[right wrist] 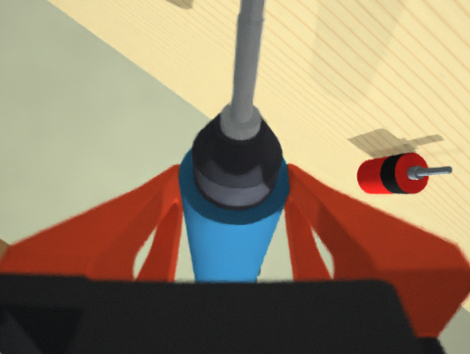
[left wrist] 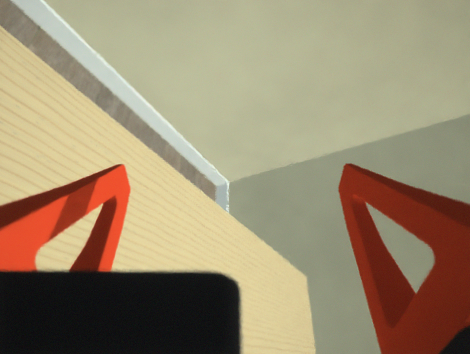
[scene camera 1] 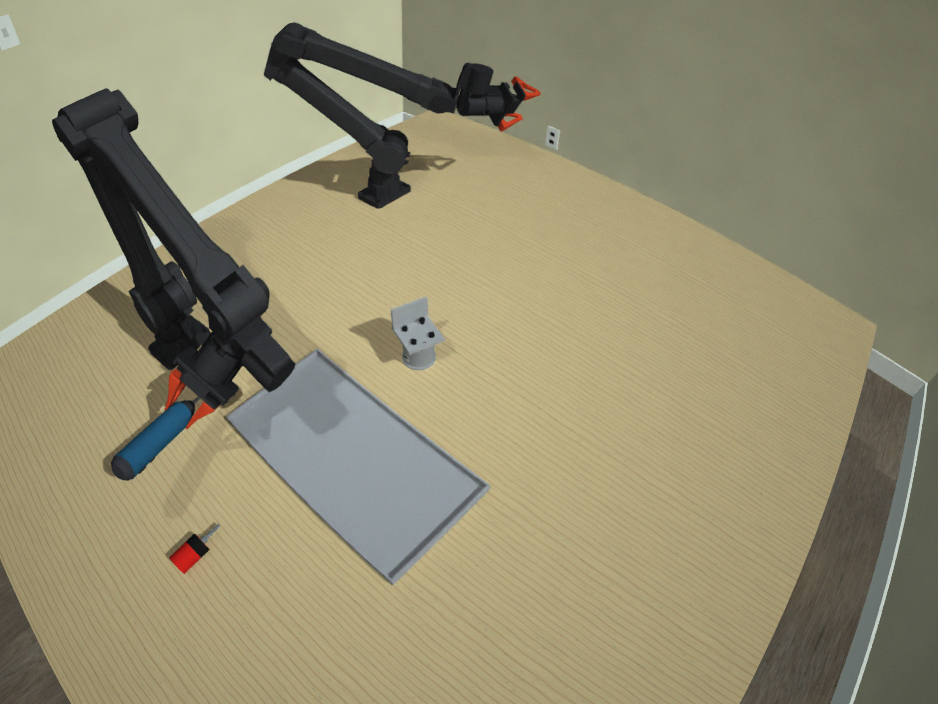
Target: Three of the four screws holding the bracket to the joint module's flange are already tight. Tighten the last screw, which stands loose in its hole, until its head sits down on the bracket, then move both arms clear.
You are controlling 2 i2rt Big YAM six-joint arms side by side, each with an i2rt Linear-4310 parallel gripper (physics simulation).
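Frame: origin at the left arm's base, x ahead, y left, z up, level; metres.
Seen in the pictures: left gripper, fingertip midpoint: (left wrist: 234, 176) (scene camera 1: 530, 104); right gripper, fingertip midpoint: (right wrist: 233, 177) (scene camera 1: 177, 418); left arm's base at its link origin: (scene camera 1: 384, 194); right arm's base at its link origin: (scene camera 1: 180, 344).
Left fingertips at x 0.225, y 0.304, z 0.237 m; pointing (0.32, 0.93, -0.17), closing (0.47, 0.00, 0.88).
Observation:
Pixels of each thing's top centre, then the offset from my left fingertips to it. "spot": a spot on its surface instead.
- round joint module at its top centre: (scene camera 1: 418, 333) dx +0.233, dy -0.651, dz -0.173 m
- blue electric screwdriver at a spot on its surface: (right wrist: 229, 245) spot: dx +0.119, dy -1.068, dz -0.095 m
- grey tray at its top centre: (scene camera 1: 347, 450) dx +0.293, dy -0.887, dz -0.221 m
- black screwdriver at its top centre: (right wrist: 395, 190) (scene camera 1: 194, 540) dx +0.248, dy -1.175, dz -0.203 m
The grey bracket (scene camera 1: 411, 313) sits on the round joint module (scene camera 1: 418, 357) near the middle of the table in the scene view. Several dark screw heads (scene camera 1: 422, 320) show on the bracket; which one stands loose is too small to tell. My right gripper (scene camera 1: 184, 409) (right wrist: 233, 177) is shut on the blue electric screwdriver (scene camera 1: 153, 439) (right wrist: 229, 245), close to its black nose, and holds it above the table left of the tray. Its grey shaft shows in the right wrist view; its tip is out of that view. My left gripper (scene camera 1: 524, 107) (left wrist: 234, 176) is open and empty, raised at the back, far from the bracket.
A grey tray (scene camera 1: 309, 506) lies on the table in front of the joint module. A short red and black screwdriver (scene camera 1: 189, 553) (right wrist: 392, 174) with a thin shaft lies at the lower left in the scene view. Walls stand behind both arms.

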